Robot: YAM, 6 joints.
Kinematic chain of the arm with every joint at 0, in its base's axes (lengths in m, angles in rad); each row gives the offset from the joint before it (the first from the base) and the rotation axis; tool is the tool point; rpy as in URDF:
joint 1: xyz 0 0 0.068 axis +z
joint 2: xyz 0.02 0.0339 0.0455 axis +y
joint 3: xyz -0.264 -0.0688 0 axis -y
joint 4: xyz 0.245 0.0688 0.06 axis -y
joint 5: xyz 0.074 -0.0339 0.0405 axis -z
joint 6: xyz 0.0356 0 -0.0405 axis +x
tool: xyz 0 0 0 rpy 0 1.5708 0
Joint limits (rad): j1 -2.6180..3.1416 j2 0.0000..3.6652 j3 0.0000..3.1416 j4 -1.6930..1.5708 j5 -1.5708..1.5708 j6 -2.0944..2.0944
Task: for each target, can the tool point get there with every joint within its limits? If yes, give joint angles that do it. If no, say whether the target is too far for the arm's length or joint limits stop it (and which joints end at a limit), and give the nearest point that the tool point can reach.
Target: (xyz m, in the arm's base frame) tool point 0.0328 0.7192 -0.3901
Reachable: no: too far | nearest point 0.0243 0.5322 -0.2425 | short by 0.238 m
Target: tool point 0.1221 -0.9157 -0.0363
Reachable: no: too far | nearest point 0.0842 -0.6318 0.0112 | short by 0.290 m
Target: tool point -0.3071 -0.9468 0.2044
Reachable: no: too far | nearest point -0.1984 -0.6118 0.1716 | short by 0.354 m
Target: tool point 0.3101 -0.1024 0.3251
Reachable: yes | joints -0.2948 1.4704 1.3130 -0.5651 0.2234 -0.0895
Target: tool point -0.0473 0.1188 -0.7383
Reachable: no: too far | nearest point -0.0698 0.1754 -0.3754 | short by 0.368 m
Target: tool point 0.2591 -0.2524 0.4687
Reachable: yes | joints 2.3010 0.4182 2.6149 -1.1817 0.7674 1.4939
